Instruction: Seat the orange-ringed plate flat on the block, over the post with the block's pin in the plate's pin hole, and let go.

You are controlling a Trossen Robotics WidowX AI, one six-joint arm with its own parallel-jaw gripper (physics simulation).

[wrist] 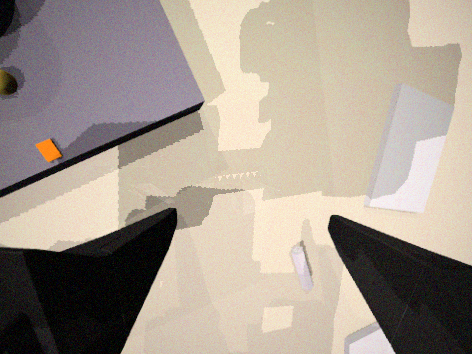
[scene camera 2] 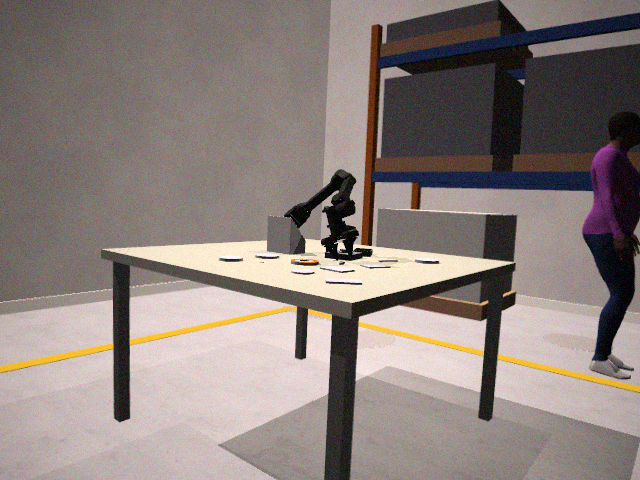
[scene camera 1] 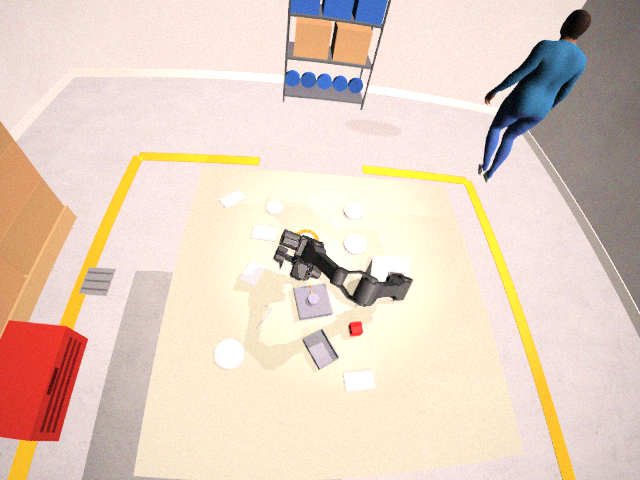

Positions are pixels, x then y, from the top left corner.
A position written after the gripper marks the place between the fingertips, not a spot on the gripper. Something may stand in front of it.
Labels:
The gripper (scene camera 2: 344, 258) is open and holds nothing. A grey tray (scene camera 1: 318, 345) rests on the table.

